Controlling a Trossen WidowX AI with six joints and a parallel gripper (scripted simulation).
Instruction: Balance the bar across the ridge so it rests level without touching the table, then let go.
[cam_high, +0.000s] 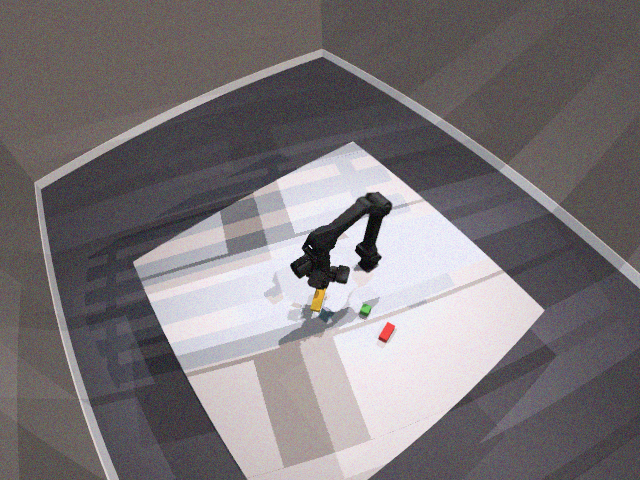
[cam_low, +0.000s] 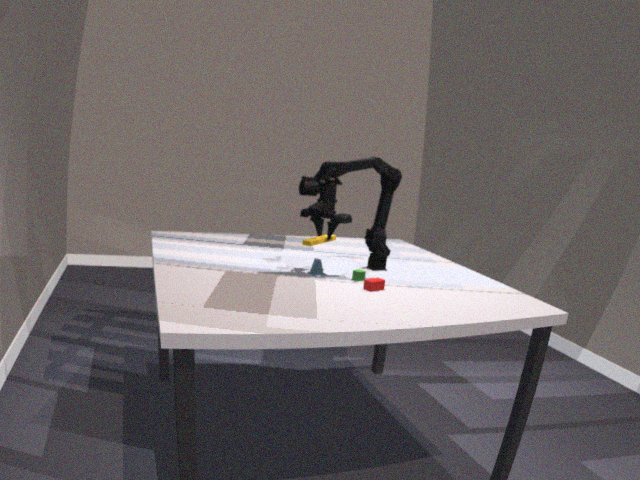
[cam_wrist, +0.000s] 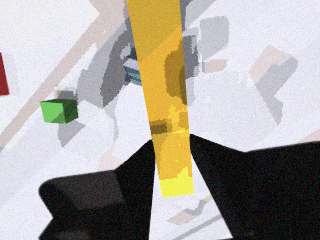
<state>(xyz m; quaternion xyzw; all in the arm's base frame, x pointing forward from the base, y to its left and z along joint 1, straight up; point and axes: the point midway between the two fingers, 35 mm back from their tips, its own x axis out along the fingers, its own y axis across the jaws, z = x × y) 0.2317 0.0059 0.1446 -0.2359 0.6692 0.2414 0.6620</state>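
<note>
Now: the yellow bar 2 cm ahead of my gripper tip and 2 cm to the left of it. From my gripper tip the other things lie so: red block 9 cm behind, 27 cm to the left, 9 cm below; then green cube 8 cm behind, 15 cm to the left, 9 cm below.
</note>
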